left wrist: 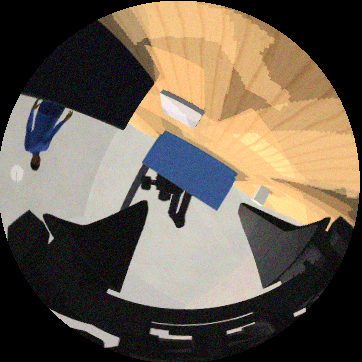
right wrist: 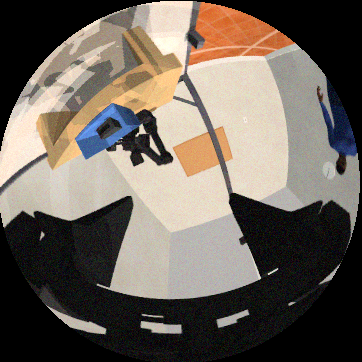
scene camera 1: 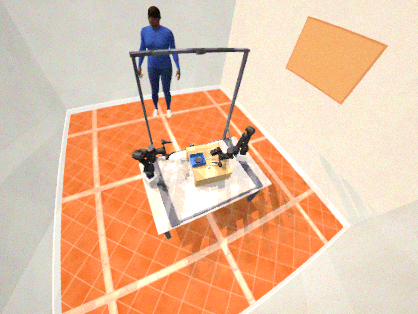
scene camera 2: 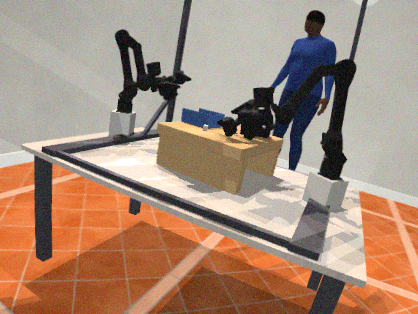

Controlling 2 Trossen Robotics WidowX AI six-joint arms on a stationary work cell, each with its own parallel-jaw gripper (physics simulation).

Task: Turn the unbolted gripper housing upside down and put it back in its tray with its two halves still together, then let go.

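Frame: origin at the left arm's base, x ahead, y left, z up, level; metres.
Where they show: left gripper, fingertip midpoint: point(left wrist: 194, 207) point(right wrist: 122, 138) point(scene camera 1: 210, 158) point(scene camera 2: 224, 117); right gripper, fingertip midpoint: point(left wrist: 151, 187) point(right wrist: 181, 199) point(scene camera 1: 174, 146) point(scene camera 2: 185, 82); left arm's base, origin of the base link: point(scene camera 1: 242, 152) point(scene camera 2: 329, 176); right arm's base, origin of the base link: point(scene camera 1: 150, 175) point(scene camera 2: 123, 111).
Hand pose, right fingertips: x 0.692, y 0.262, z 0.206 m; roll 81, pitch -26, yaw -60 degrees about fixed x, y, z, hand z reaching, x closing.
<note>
Things, the pixels of their centre, and the offset from my right fingertips.
- gripper housing, body centre: point(right wrist: 109, 130) point(scene camera 1: 198, 160) dx -0.237, dy +0.009, dz -0.124 m
- blue tray, body centre: point(left wrist: 190, 170) point(right wrist: 109, 129) point(scene camera 2: 202, 117) point(scene camera 1: 197, 159) dx -0.223, dy +0.007, dz -0.122 m
- small pale block, body centre: point(left wrist: 259, 195) point(scene camera 2: 205, 127) dx -0.338, dy +0.057, dz -0.140 m
- flat white piece, body centre: point(left wrist: 179, 110) dx -0.341, dy -0.072, dz -0.149 m
The gripper housing point(scene camera 1: 199, 160) point(right wrist: 110, 128) is a small dark shape inside the blue tray point(scene camera 1: 202, 165) point(scene camera 2: 196, 118) point(left wrist: 190, 170) point(right wrist: 90, 148). The tray walls hide it in scene camera 2 and the left wrist view. Which side of it is up, and whether its halves are together, is too small to tell. My left gripper point(scene camera 1: 216, 157) point(scene camera 2: 238, 129) is open and empty, low over the wooden stand, to the right of the tray in scene camera 2. My right gripper point(scene camera 1: 169, 150) point(scene camera 2: 183, 85) point(right wrist: 181, 199) is open and empty, raised at the left, away from the tray.
The wooden stand point(scene camera 1: 212, 178) point(scene camera 2: 195, 156) point(left wrist: 295, 90) point(right wrist: 165, 86) bears the tray. A small pale block point(scene camera 2: 205, 127) point(left wrist: 261, 195) is at its edge. A flat white piece point(left wrist: 181, 111) lies near the tray. A person point(scene camera 1: 159, 50) point(scene camera 2: 310, 75) stands behind the table.
</note>
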